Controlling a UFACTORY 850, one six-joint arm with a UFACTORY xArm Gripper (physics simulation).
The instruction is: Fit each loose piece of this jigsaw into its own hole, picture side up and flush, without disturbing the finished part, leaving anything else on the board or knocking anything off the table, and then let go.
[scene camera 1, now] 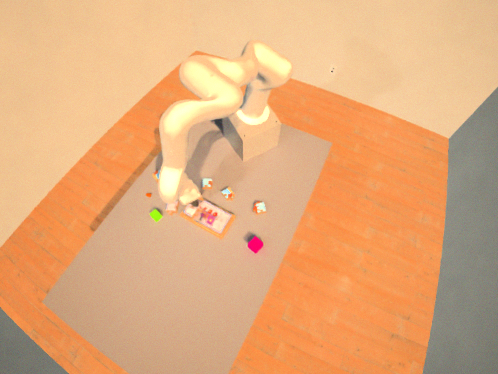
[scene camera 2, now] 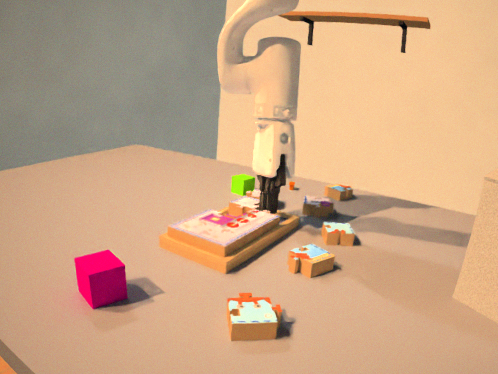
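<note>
The jigsaw board (scene camera 1: 221,235) (scene camera 2: 200,256) lies on the mat, its finished part (scene camera 1: 212,218) (scene camera 2: 220,231) in the near portion in scene camera 2. A piece (scene camera 2: 243,205) at its far end seems to stand higher than the finished part. My gripper (scene camera 1: 196,203) (scene camera 2: 269,208) is shut and empty, fingertips down at the board's far end beside that piece; whether they touch it is unclear. Loose pieces lie picture up off the board: one (scene camera 1: 259,207) (scene camera 2: 252,317), a second (scene camera 1: 228,193) (scene camera 2: 311,260), a third (scene camera 1: 207,183) (scene camera 2: 338,233), a purple-marked one (scene camera 2: 318,206) and others farther back (scene camera 2: 338,192).
A magenta cube (scene camera 1: 255,244) (scene camera 2: 101,278) stands off the board's near end. A green cube (scene camera 1: 156,215) (scene camera 2: 243,184) and a small orange object (scene camera 1: 149,195) (scene camera 2: 292,185) are beyond the far end. A pale piece (scene camera 1: 171,207) lies near the green cube. The robot's pedestal (scene camera 1: 260,140) stands behind the pieces.
</note>
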